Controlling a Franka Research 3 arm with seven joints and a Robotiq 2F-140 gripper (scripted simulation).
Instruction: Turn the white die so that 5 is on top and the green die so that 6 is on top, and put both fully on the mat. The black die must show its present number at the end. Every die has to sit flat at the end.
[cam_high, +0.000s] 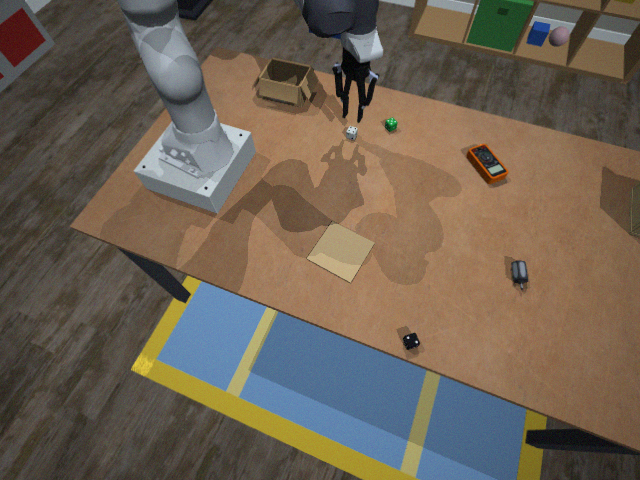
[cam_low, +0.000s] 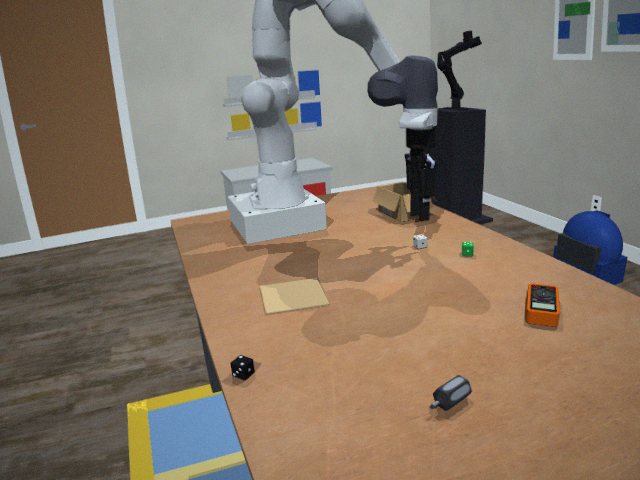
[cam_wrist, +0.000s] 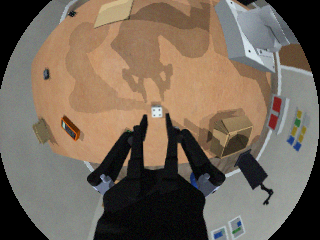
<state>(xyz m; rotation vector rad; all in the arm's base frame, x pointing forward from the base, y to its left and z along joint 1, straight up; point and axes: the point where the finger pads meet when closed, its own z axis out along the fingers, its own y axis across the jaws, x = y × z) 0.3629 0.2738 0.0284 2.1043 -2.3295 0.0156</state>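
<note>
Right now the white die is 10 cm below my hand. The rest, counted from my hand: tan mat 10 cm ahead, 42 cm to the right, 11 cm below; then green die 11 cm ahead, 8 cm to the left, 10 cm below; then cardboard box 28 cm behind, 13 cm to the left, 7 cm below.
</note>
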